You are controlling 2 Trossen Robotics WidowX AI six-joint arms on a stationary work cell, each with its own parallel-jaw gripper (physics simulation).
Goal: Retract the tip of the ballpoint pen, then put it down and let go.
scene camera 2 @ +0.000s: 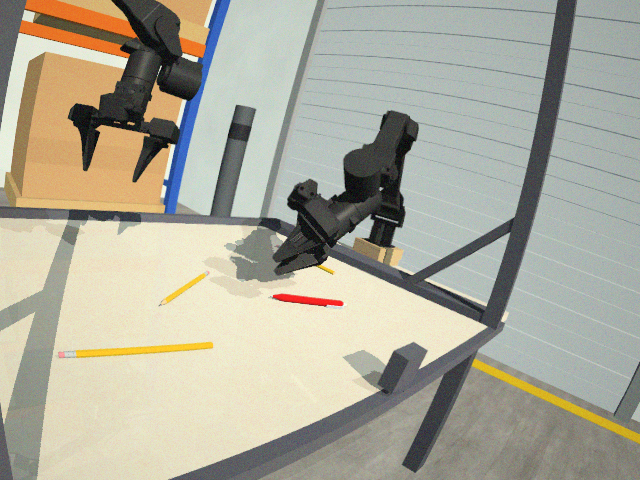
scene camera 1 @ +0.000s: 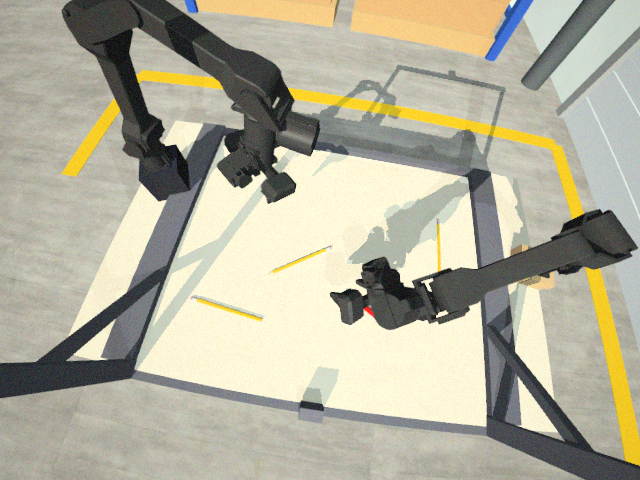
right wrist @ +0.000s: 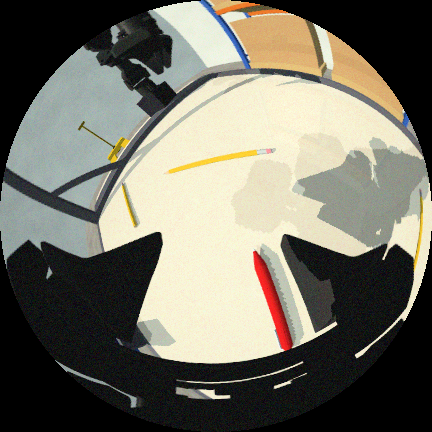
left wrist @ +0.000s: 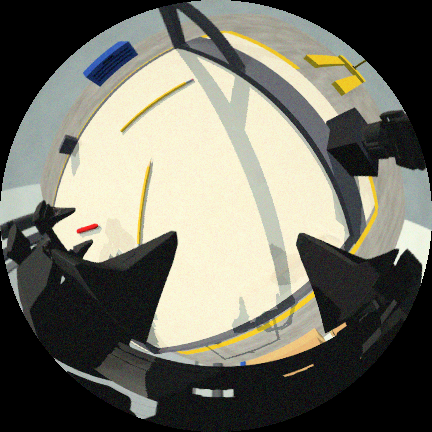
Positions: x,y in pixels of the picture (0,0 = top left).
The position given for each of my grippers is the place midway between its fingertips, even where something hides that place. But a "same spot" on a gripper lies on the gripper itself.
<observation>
My left gripper shows in scene camera 2, in scene camera 1 (258,189), in the right wrist view (165,69) and in the left wrist view. My right gripper shows in scene camera 2, in scene camera 1 (343,287), in the right wrist view and in the left wrist view (83,225). The same spot on my left gripper: (scene camera 2: 89,135) is (left wrist: 353,271). The same spot on my right gripper: (right wrist: 333,285) is (scene camera 2: 301,254).
</observation>
